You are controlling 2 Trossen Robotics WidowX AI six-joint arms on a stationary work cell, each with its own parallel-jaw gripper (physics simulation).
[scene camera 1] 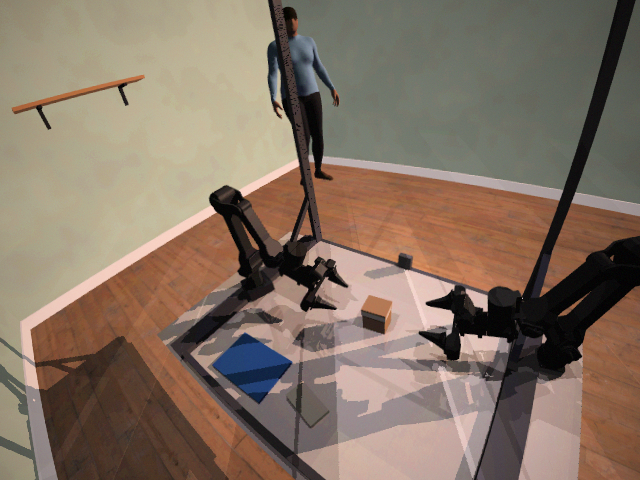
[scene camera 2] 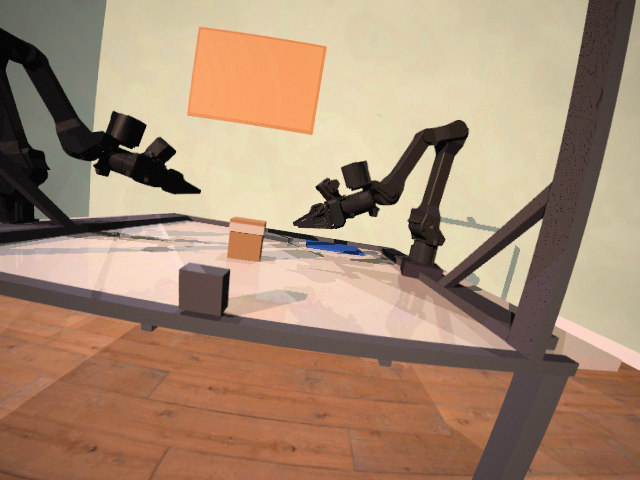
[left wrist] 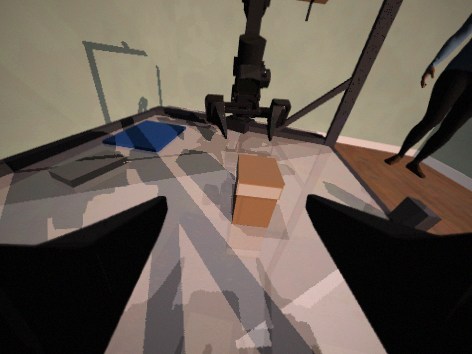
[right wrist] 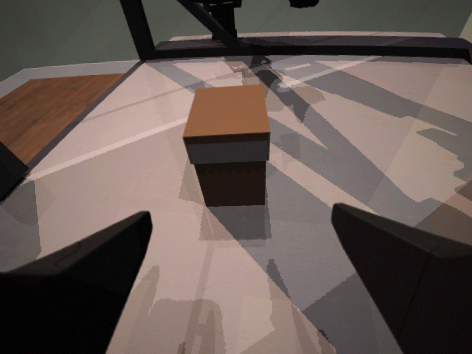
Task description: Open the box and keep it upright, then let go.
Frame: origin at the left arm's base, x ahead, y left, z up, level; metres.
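Seen in the pictures: left gripper, fingertip midpoint: (scene camera 1: 422, 317) (scene camera 2: 195, 189) (left wrist: 238, 201) (right wrist: 262, 1); right gripper, fingertip midpoint: (scene camera 1: 342, 297) (scene camera 2: 295, 224) (left wrist: 248, 138) (right wrist: 242, 216); left arm's base, link origin: (scene camera 1: 550, 359) (scene camera 2: 10, 220); right arm's base, link origin: (scene camera 1: 255, 281) (scene camera 2: 421, 262) (left wrist: 239, 118).
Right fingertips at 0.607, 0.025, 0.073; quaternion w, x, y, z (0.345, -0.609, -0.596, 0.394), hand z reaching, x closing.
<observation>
Offsets run from my right fingertips to a thing's top centre, as dx, dy, dz. "spot": to the spot under its first point.
A small orange-brown box (scene camera 1: 376, 313) (scene camera 2: 246, 243) (left wrist: 255, 210) (right wrist: 230, 112) stands upright on the table between the two grippers. A pale band runs round it below its flat top, and its lid is closed. My left gripper (scene camera 1: 424, 318) (scene camera 2: 199, 191) (left wrist: 238, 201) is open and empty; in scene camera 1 it hangs to the right of the box, apart from it. My right gripper (scene camera 1: 342, 296) (scene camera 2: 295, 223) (right wrist: 242, 216) is open and empty, to the left of the box in scene camera 1, also apart from it. Neither gripper touches the box.
A blue square @(spot: +0.177, +0.281, -0.085) (scene camera 1: 252, 365) (scene camera 2: 333, 247) (left wrist: 147, 135) lies flat at the lower left in scene camera 1, beside a flat grey-green plate @(-0.030, +0.308, -0.078) (scene camera 1: 308, 405). A dark block @(-0.125, -0.301, -0.035) (scene camera 1: 405, 260) (scene camera 2: 203, 289) (left wrist: 414, 215) stands at the table's edge. Dark frame posts rise at the table's corners.
</observation>
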